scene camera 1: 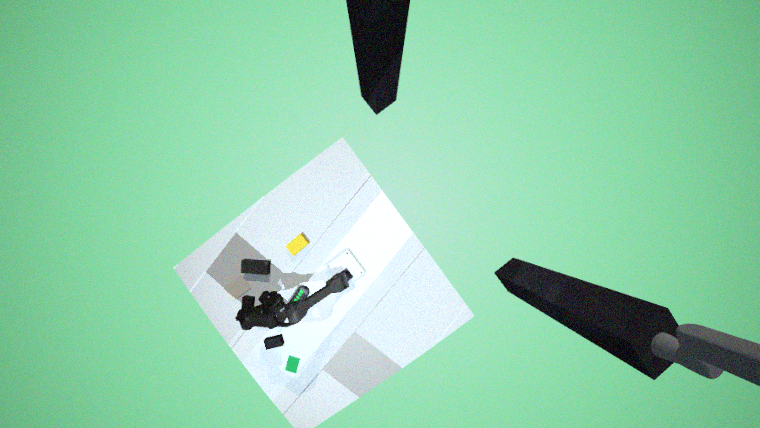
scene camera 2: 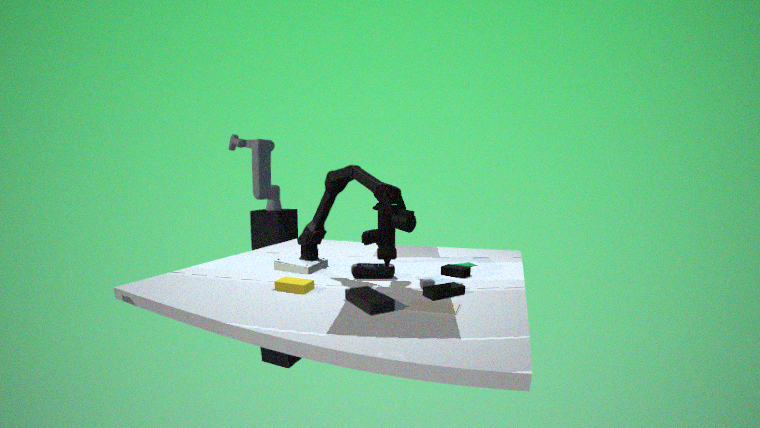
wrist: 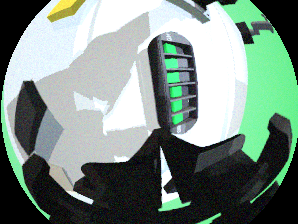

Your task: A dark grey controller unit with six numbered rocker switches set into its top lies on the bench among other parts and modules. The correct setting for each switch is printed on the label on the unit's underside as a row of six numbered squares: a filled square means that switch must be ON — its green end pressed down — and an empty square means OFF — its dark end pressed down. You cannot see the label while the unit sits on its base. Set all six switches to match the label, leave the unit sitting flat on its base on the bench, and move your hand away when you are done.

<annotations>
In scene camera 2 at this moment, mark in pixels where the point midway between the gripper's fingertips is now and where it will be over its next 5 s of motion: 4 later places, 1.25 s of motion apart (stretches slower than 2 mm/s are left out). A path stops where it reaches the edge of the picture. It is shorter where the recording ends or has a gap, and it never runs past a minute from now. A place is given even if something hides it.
The gripper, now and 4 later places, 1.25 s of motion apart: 386,264; 387,279; 387,278; 388,275; 387,273
</annotations>
